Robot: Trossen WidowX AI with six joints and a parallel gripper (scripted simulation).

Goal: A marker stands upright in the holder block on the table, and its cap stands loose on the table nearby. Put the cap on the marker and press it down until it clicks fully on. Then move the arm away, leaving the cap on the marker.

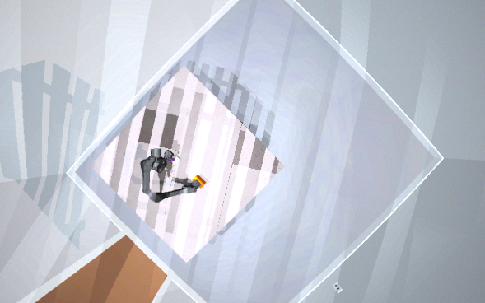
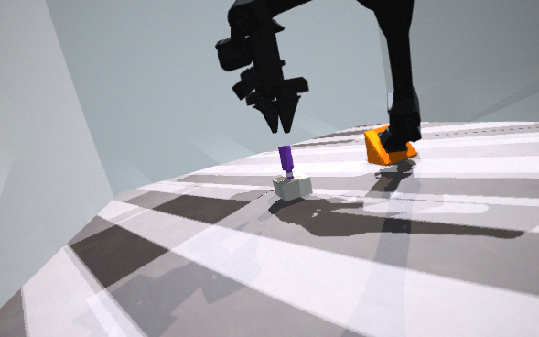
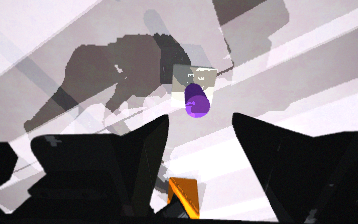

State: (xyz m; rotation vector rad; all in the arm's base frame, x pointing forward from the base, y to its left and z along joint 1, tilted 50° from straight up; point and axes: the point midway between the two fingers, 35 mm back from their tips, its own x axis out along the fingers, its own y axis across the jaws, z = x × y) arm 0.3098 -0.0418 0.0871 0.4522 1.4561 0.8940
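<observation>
Right now the purple cap is 6 cm below my gripper tip. Round my gripper tip: white holder block (12 cm below); then purple marker (6 cm below).
</observation>
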